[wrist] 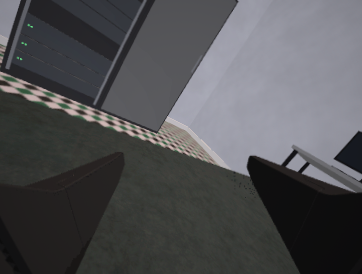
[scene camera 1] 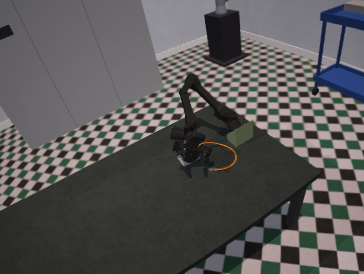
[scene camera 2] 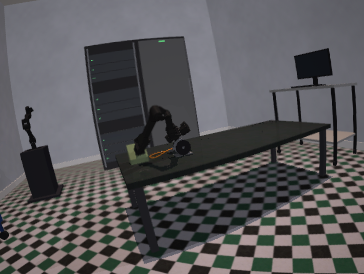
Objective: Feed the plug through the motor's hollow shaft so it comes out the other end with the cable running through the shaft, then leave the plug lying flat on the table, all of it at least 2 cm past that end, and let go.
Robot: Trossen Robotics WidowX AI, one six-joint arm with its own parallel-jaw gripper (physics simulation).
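Seen in the pictures: gripper, between the fingertips: [wrist: 186,159] [scene camera 1: 193,160]; arm's base, origin of its link: [scene camera 1: 236,128] [scene camera 2: 139,150].
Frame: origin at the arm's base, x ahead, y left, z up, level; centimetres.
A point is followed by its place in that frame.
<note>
The motor [scene camera 1: 185,161] @(x 33.0, y -3.6, z -4.6 cm) [scene camera 2: 183,147] @(x 28.5, y -9.5, z -2.9 cm) stands on its pale base, its dark round end face showing in scene camera 2; the arm covers much of it in scene camera 1. The grey plug [scene camera 1: 211,170] @(x 25.8, y 9.2, z -6.6 cm) lies on the table beside the motor. The orange cable [scene camera 1: 236,157] @(x 10.1, y 10.5, z -7.5 cm) [scene camera 2: 157,155] @(x 11.7, y -4.0, z -5.4 cm) curves from the plug in a wide loop and passes out of sight behind the gripper. My gripper [scene camera 1: 192,149] [wrist: 186,159] @(x 34.3, y 9.2, z 7.0 cm) is open and empty, low over the table close to the motor. The motor and plug do not show in the wrist view. The shaft's inside cannot be seen.
A pale green upright block [scene camera 1: 241,134] @(x 0.8, y 4.7, z -0.7 cm) [scene camera 2: 132,152] @(x -5.0, y 0.3, z 0.0 cm) stands near the arm's base, close to the table's end, beyond the cable loop. The dark table [scene camera 1: 125,200] @(x 69.5, y -4.8, z -7.7 cm) [scene camera 2: 250,142] @(x 73.9, y -26.9, z -7.7 cm) [wrist: 175,225] @(x 46.3, y 13.7, z -7.7 cm) carries them. A grey cabinet [scene camera 1: 75,60] [scene camera 2: 167,85] [wrist: 170,55] stands behind the table.
</note>
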